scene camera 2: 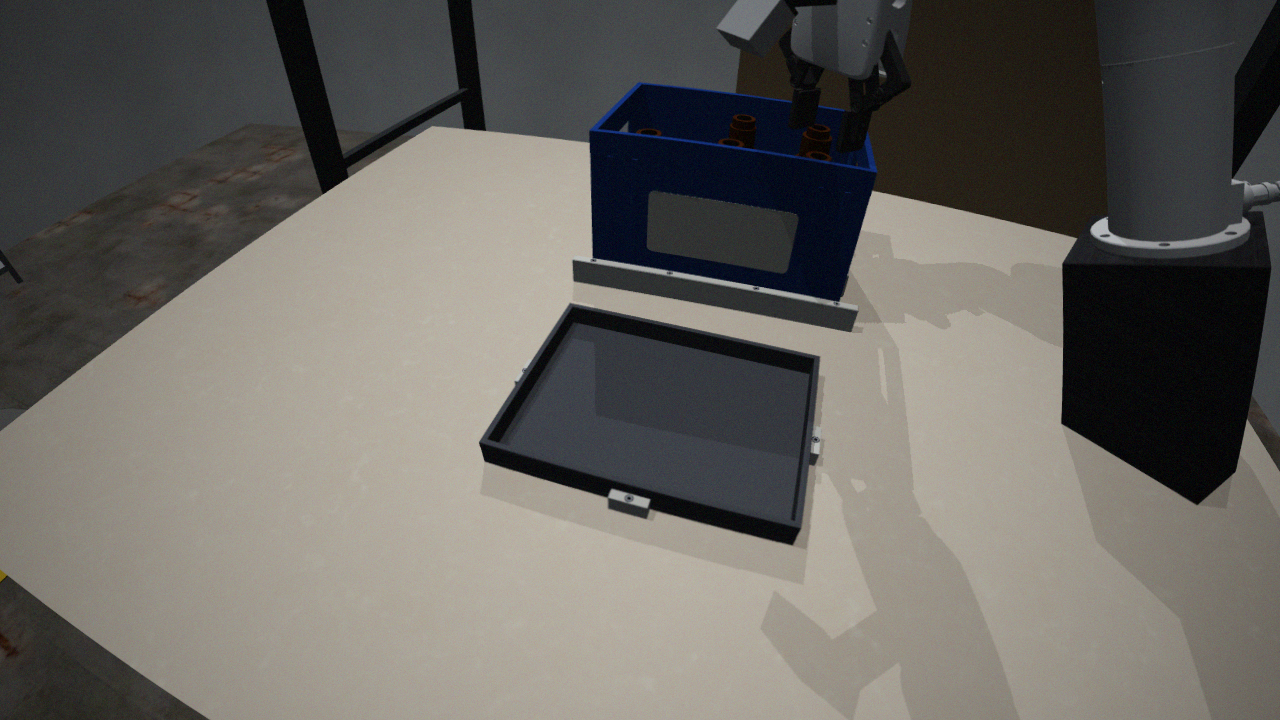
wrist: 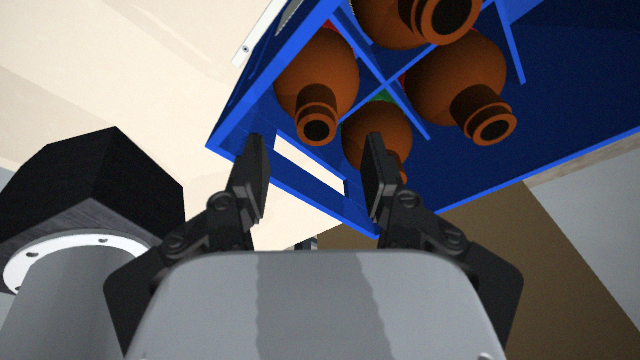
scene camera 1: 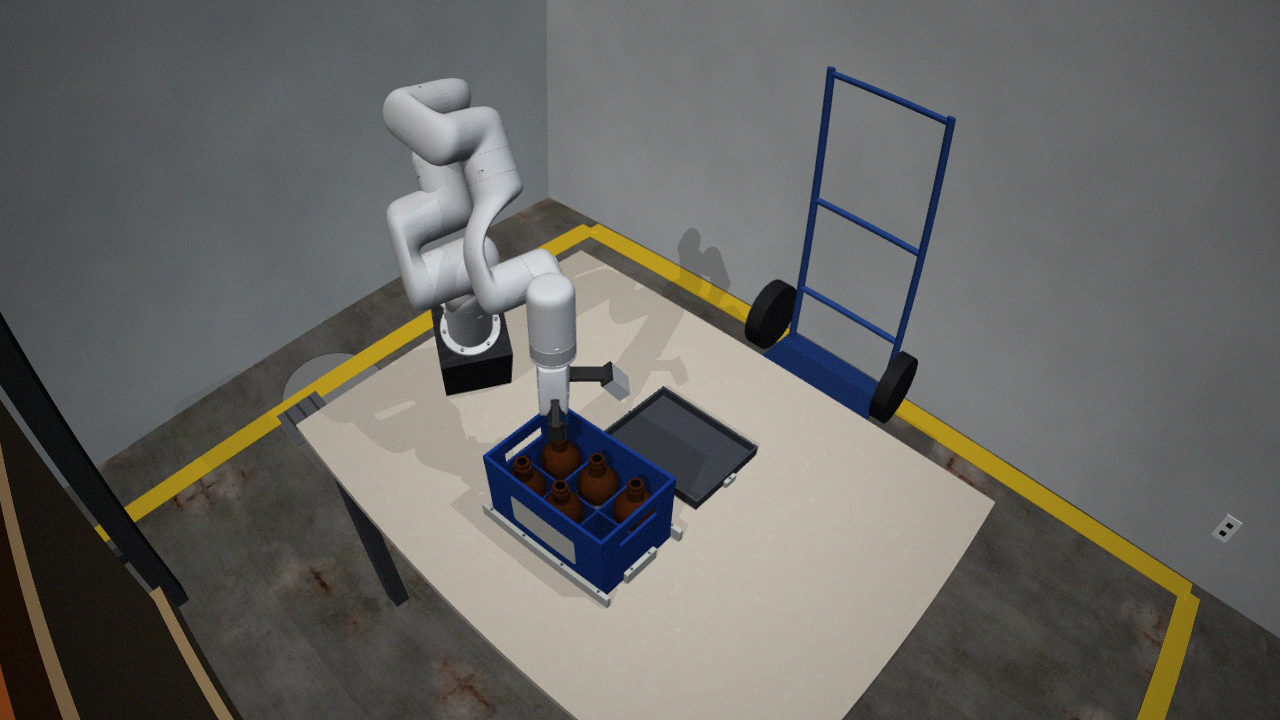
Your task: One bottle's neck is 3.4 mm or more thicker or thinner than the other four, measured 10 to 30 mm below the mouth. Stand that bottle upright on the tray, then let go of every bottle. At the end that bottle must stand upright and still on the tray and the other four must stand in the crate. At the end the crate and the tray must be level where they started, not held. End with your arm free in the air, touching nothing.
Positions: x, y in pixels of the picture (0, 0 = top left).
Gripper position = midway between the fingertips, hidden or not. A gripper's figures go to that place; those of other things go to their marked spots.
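There's a bottle (scene camera 1: 522, 468) and a dark grey tray (scene camera 1: 700, 452), and the marked spots on them are 40 cm apart. The bottle is 135 cm from the lens, the gripper (scene camera 1: 557, 425) is 138 cm from the lens, and for the tray it's 158 cm from the lens.
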